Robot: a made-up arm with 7 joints.
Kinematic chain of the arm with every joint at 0, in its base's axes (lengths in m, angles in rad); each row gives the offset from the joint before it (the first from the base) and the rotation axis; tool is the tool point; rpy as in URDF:
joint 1: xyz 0 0 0.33 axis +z
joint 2: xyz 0 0 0 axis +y
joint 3: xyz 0 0 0.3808 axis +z
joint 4: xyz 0.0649 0 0 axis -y
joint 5: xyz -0.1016 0 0.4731 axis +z
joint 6: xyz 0 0 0 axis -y
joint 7: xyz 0.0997 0 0 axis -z
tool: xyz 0 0 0 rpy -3.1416 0 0
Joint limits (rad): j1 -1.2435..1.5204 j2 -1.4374..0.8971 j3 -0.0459..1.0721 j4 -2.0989..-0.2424 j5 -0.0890..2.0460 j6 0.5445..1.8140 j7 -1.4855..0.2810
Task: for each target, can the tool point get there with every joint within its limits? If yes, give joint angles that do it. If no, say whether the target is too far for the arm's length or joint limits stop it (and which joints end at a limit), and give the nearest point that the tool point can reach.
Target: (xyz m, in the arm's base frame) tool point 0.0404 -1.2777 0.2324
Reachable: no: too far | nearest point -0.1336 -0.9269 0.4268 | short by 0.437 m
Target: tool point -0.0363 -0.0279 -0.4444
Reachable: no: joint limits stop it (at a limit: joint 1, joint 2, joint 3, joint 4) | nearest point 0.1153 -0.4230 -0.0077 | short by 0.608 m
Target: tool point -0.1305 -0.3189 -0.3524
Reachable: no: joint limits stop it (at a limit: joint 1, joint 2, joint 3, joint 4, joint 5) | nearest point 0.1168 -0.4413 -0.0211 | short by 0.431 m
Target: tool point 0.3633 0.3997 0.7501
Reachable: yes | joints -0.2437 -0.3515 0.7675 -1.8865 1.5165 0.7198 -0.6254
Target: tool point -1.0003 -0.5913 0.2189
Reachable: no: too far | nearest point -0.8002 -0.4730 0.4177 | short by 0.306 m
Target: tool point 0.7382 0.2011 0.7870
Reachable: yes | joints -0.2643 0.4520 0.7899 -1.1767 0.9514 1.6638 -1.1600
